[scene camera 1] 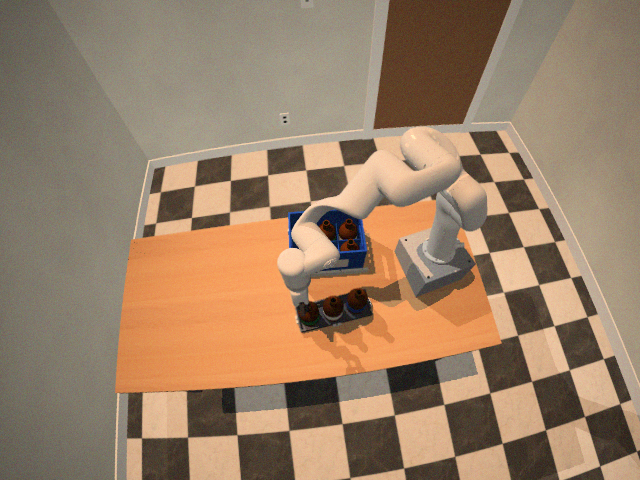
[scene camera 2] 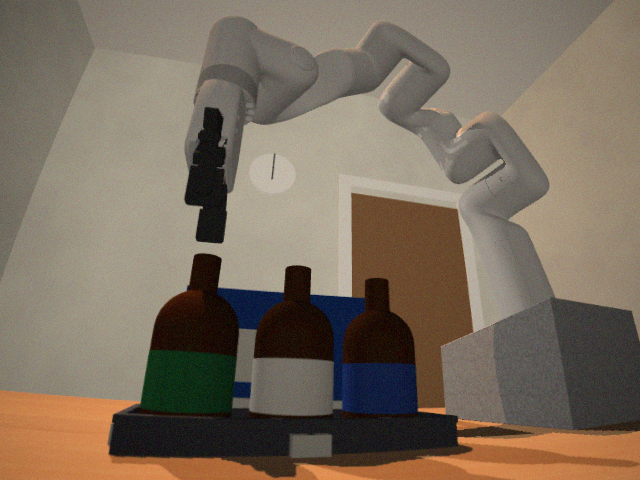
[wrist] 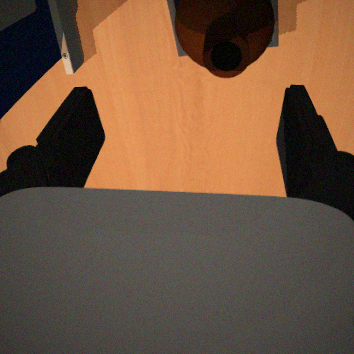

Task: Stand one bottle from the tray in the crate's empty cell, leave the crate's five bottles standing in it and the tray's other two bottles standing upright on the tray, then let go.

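Seen in the pictures: gripper, between the fingertips: (scene camera 2: 205, 225) (wrist: 186, 110); arm's base, origin of its link: (scene camera 1: 438, 250) (scene camera 2: 535, 330).
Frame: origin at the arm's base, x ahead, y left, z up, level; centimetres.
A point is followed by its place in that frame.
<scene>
The tray (scene camera 1: 337, 326) {x 41.4, y 18.7, z -12.1 cm} (scene camera 2: 372, 436) {x 36.2, y 17.4, z -12.4 cm} (wrist: 183, 51) holds three upright brown bottles: the green-labelled bottle (scene camera 1: 310, 313) {x 50.4, y 15.6, z -1.4 cm} (scene camera 2: 188, 379) {x 50.9, y 17.5, z -8.5 cm} (wrist: 225, 25) {x 49.8, y 13.8, z 1.0 cm} at the left end, the white-labelled bottle (scene camera 1: 333, 308) {x 42.4, y 15.0, z -1.3 cm} (scene camera 2: 292, 384) {x 42.8, y 16.8, z -8.5 cm} in the middle and the blue-labelled bottle (scene camera 1: 357, 299) {x 33.7, y 13.2, z -1.1 cm} (scene camera 2: 378, 387) {x 34.7, y 15.1, z -8.6 cm} at the right. My gripper (scene camera 1: 303, 308) {x 52.0, y 11.9, z 6.5 cm} (scene camera 2: 205, 221) {x 52.0, y 11.9, z 6.5 cm} (wrist: 186, 110) {x 52.0, y 11.9, z 6.5 cm} is open and empty, above the green-labelled bottle's neck in scene camera 2; in the wrist view this bottle lies ahead of the fingertips. The blue crate (scene camera 1: 356, 259) {x 31.0, y -2.5, z -2.6 cm} (scene camera 2: 248, 304) {x 46.3, y -3.5, z 1.8 cm} (wrist: 25, 65) {x 52.8, y -4.0, z -4.2 cm} shows three bottle tops; my arm hides its other cells.
The crate stands behind the tray on the wooden table (scene camera 1: 206, 310) {x 91.6, y 5.9, z -13.6 cm}, with a gap between them. The arm's grey base block (scene camera 1: 444, 279) {x 0.1, y 10.9, z -2.5 cm} (scene camera 2: 506, 372) {x 10.8, y 4.2, z -6.8 cm} is at the right. My forearm passes over the crate.
</scene>
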